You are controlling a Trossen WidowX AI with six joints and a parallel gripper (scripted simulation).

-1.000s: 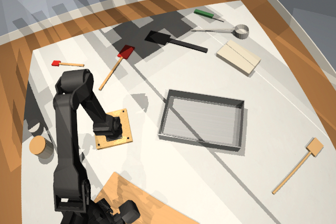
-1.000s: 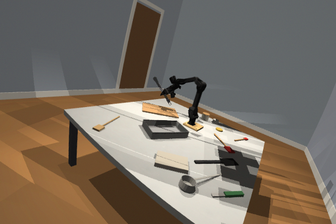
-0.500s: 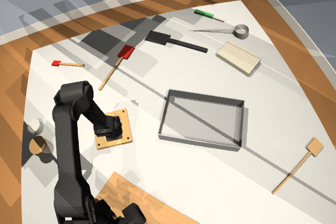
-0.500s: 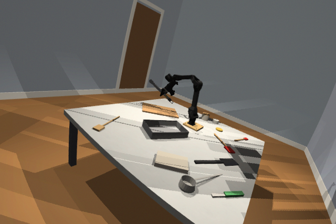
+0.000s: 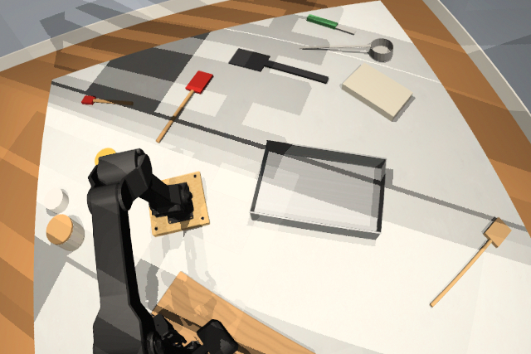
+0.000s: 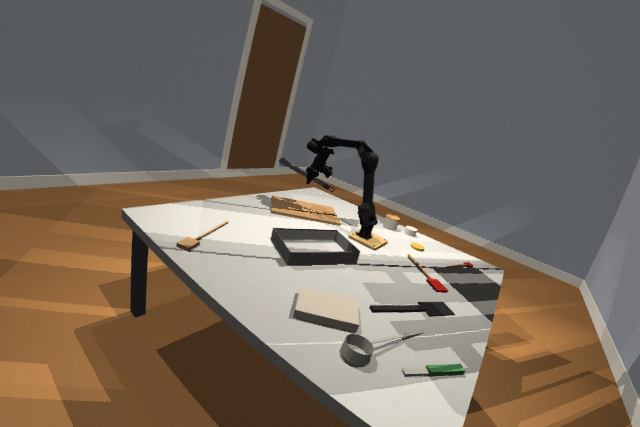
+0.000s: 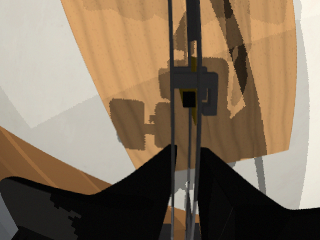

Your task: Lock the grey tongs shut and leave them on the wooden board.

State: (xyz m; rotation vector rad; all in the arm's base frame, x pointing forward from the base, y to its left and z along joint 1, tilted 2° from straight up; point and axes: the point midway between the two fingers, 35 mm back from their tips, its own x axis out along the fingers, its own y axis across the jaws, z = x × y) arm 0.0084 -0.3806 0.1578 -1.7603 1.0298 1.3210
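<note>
The wooden board is 14 cm below my gripper tip and 2 cm to the left of it. The rest, counted from my gripper tip: red spatula: 74 cm to the left, 14 cm below, 5 cm ahead; grey roasting tin: 34 cm to the left, 33 cm ahead, 12 cm below; yellow disc: 60 cm to the left, 22 cm behind, 14 cm below.
</note>
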